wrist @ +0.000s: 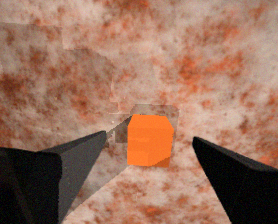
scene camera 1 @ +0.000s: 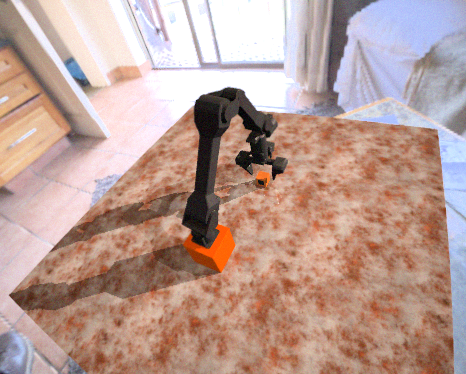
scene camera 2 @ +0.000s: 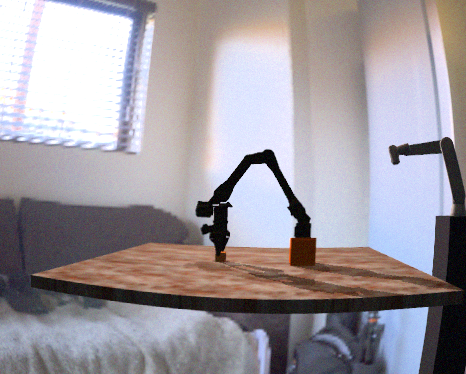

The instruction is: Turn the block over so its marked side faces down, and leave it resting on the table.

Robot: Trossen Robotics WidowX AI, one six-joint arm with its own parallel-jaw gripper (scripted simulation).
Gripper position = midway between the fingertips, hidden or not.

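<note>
On scene camera 1 you'd find my gripper [scene camera 1: 262, 177], and it's open, holding nothing. My gripper is there in the wrist view [wrist: 148, 137] too, and so is an orange block [wrist: 150, 137].
</note>
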